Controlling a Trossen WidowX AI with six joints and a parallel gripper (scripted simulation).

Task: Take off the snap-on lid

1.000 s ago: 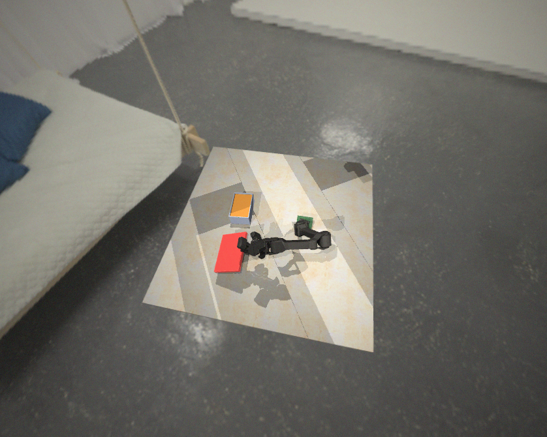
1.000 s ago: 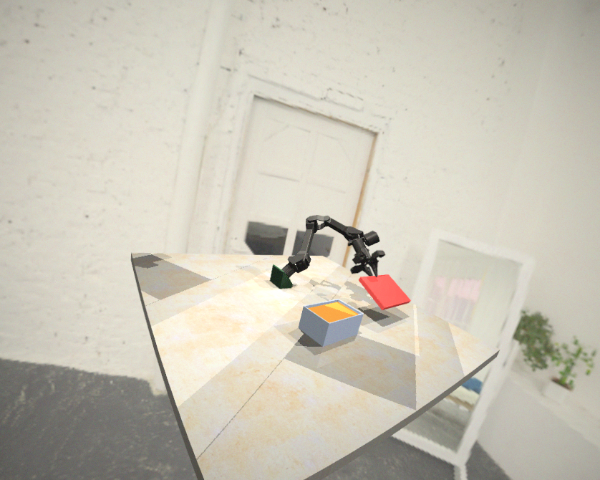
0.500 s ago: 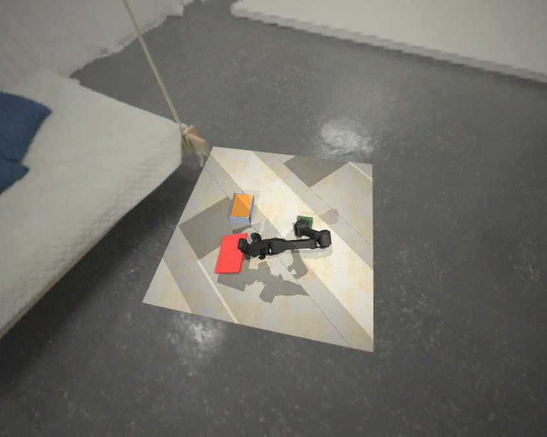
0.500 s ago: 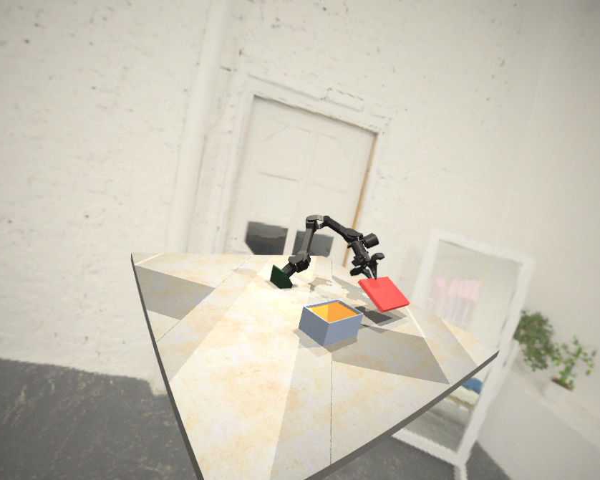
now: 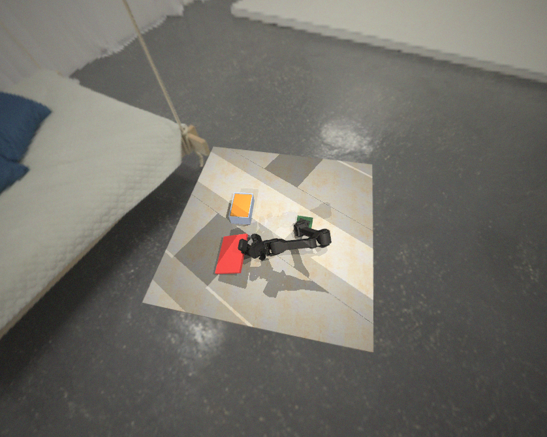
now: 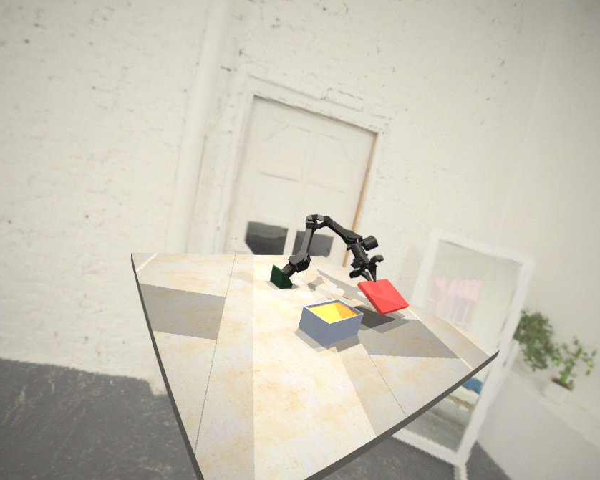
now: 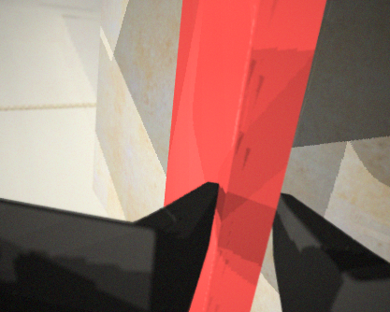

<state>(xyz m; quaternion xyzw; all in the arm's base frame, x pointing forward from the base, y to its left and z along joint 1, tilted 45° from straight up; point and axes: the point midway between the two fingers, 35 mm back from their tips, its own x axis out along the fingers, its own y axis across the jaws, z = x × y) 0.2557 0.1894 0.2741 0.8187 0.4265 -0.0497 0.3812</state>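
Right now the red lid is 7 cm ahead of my gripper tip, 2 cm to the left of it and 3 cm below it.
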